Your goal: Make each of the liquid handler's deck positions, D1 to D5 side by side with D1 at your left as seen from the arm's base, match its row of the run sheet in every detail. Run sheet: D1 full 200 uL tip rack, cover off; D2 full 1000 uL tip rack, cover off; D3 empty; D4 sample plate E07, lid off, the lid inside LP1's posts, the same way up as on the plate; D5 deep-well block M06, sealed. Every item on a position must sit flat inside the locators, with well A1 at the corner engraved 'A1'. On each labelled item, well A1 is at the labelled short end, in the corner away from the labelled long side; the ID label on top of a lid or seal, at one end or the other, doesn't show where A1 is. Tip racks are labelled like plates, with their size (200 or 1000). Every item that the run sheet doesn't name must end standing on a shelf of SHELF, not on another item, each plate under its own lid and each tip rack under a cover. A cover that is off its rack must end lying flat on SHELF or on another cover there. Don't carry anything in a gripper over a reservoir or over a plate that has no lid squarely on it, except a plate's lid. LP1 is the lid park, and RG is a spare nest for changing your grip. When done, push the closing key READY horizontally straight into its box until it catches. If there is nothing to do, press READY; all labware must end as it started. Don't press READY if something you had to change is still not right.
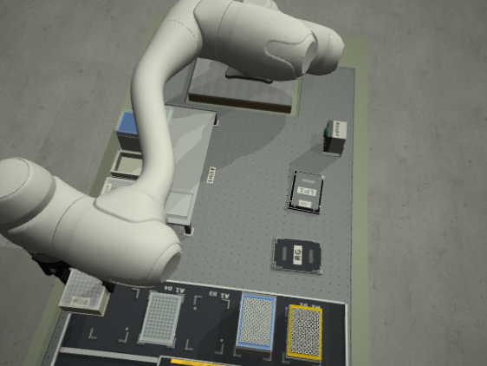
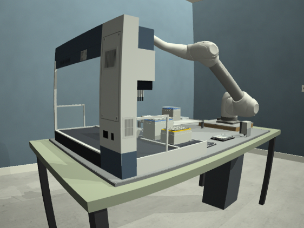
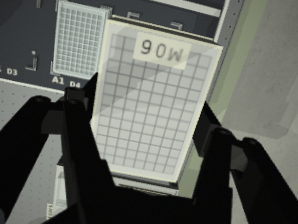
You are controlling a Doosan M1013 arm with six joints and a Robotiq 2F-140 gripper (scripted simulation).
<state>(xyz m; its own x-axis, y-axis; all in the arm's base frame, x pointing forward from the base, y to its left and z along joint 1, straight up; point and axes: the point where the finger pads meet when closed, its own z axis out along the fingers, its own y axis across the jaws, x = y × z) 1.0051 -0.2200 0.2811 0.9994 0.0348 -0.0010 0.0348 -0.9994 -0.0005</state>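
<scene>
My gripper is now 250 mm above the clear sample plate and 120 mm to the right of it. Round my hand: blue-rimmed tip rack: 370 mm to the left, 190 mm below, 20 mm behind; then beige trough: 450 mm behind, 240 mm below, 70 mm to the right; then deep-well block M06: 10 mm below.
</scene>
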